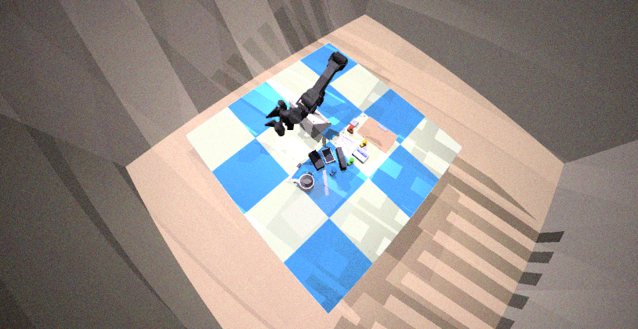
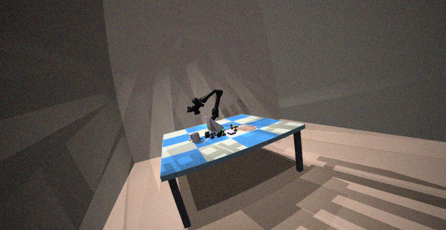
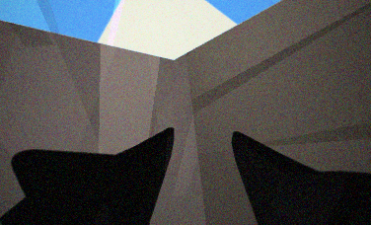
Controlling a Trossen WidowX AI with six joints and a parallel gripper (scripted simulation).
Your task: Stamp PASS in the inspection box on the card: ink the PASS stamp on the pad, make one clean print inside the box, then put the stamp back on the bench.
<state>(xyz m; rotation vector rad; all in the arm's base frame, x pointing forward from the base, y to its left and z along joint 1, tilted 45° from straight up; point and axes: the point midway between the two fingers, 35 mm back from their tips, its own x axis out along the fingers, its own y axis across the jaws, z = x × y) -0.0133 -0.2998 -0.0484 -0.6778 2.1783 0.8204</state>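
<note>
Now: gripper tip 41 cm short of the green-knobbed pass stamp, 24 cm to the right of it and 26 cm above it. Also, from my gripper tip: ink pad: 28 cm ahead, 18 cm to the left, 28 cm below; mug: 30 cm ahead, 5 cm to the right, 25 cm below; marker: 21 cm ahead, 2 cm to the right, 27 cm below.
</note>
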